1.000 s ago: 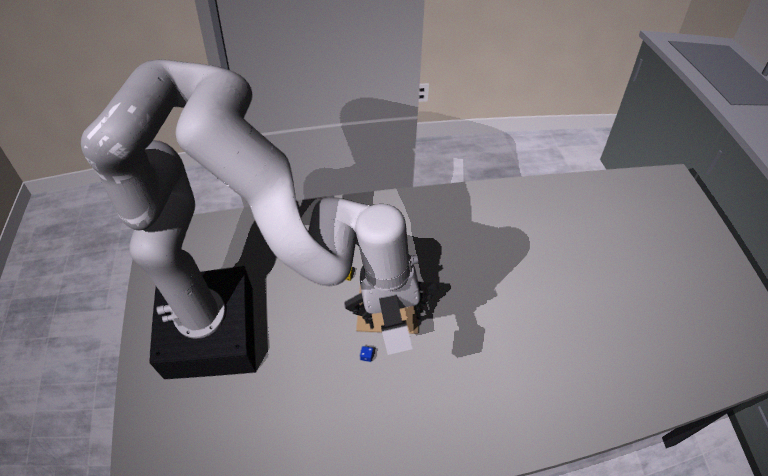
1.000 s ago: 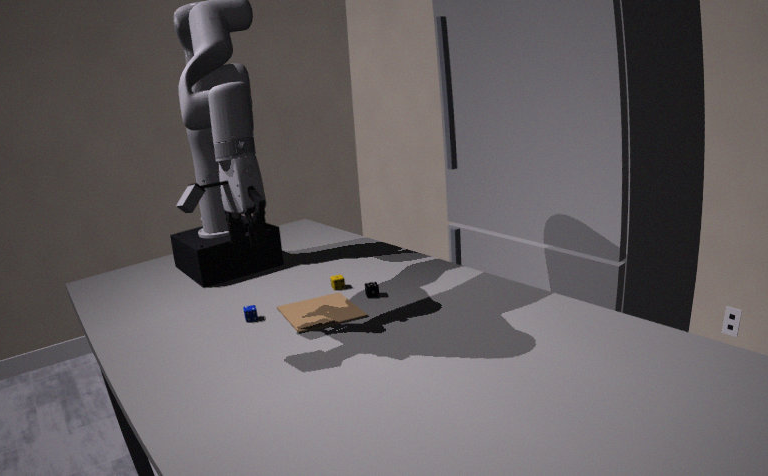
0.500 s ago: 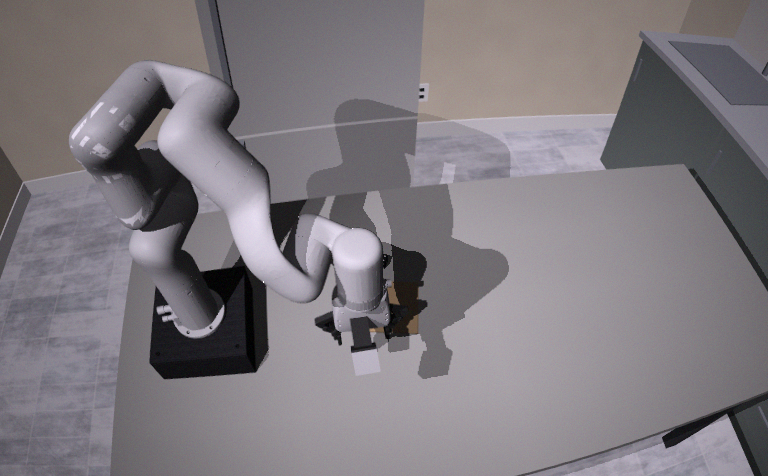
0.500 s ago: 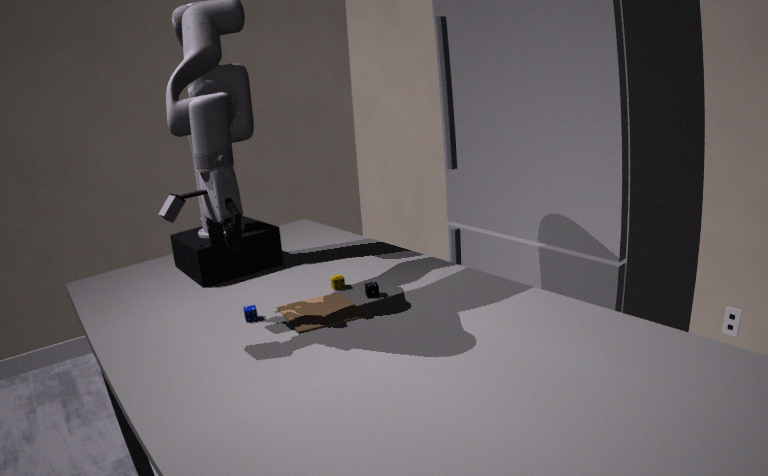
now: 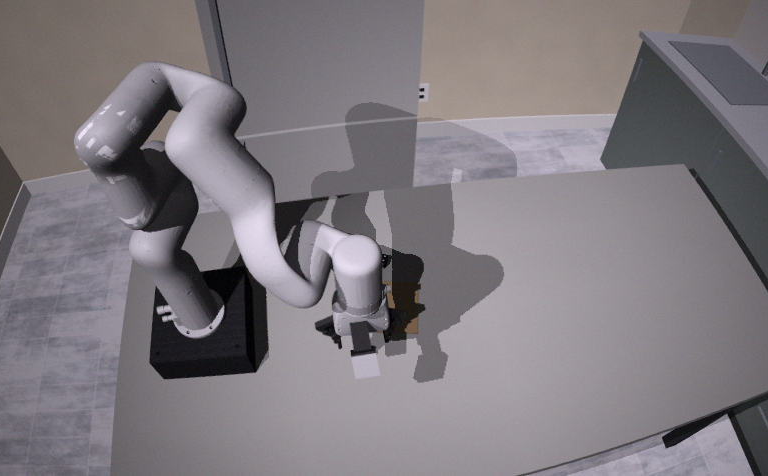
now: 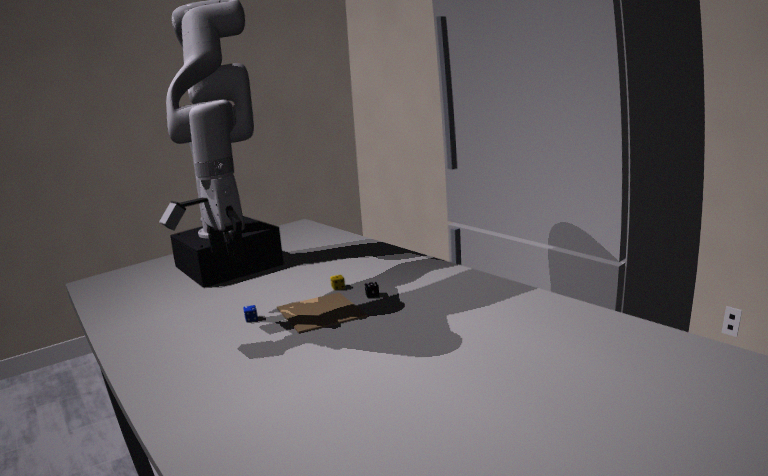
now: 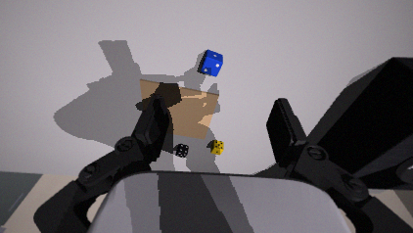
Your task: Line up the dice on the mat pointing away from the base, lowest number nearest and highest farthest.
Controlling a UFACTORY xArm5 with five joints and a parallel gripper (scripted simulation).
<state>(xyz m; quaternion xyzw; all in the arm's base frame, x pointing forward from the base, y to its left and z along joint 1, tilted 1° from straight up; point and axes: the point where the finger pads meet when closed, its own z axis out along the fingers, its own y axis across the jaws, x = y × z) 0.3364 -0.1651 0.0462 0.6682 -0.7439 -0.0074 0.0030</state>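
Right now my hand is 130 mm above the blue die, 20 mm to the right of it and 10 mm short of it. Also, from my hand: black die 260 mm to the left, 130 mm below, 110 mm ahead; then mat 140 mm to the left, 140 mm below, 90 mm ahead; then yellow die 250 mm to the left, 130 mm below, 20 mm ahead.
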